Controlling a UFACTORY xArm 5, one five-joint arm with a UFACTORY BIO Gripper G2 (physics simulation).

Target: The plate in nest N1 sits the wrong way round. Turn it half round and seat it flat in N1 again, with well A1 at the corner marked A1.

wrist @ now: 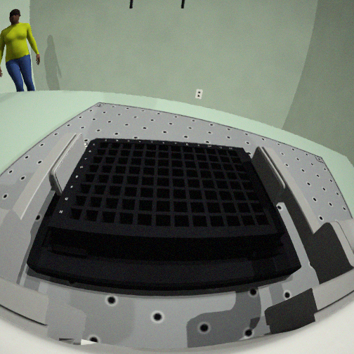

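Observation:
The black well plate (172, 233) is in the middle of the wrist view, wells up, with small white letters down its left edge and marks along its far edge. An H shows near its near left corner. My gripper (169, 171) is shut on the plate, one pad at each short side. The black nest (165, 276) lies under the plate and sticks out at the near side. A small pale marking shows by the far left corner, too small to read. The plate hides the nest's inside, and whether it touches the nest floor cannot be told.
A grey board (157, 303) with rows of holes lies under the nest, on a pale green surface (30, 112). Shadows fall across the board. A person in a yellow top (18, 42) stands far back left. A wall socket (199, 94) is on the green wall.

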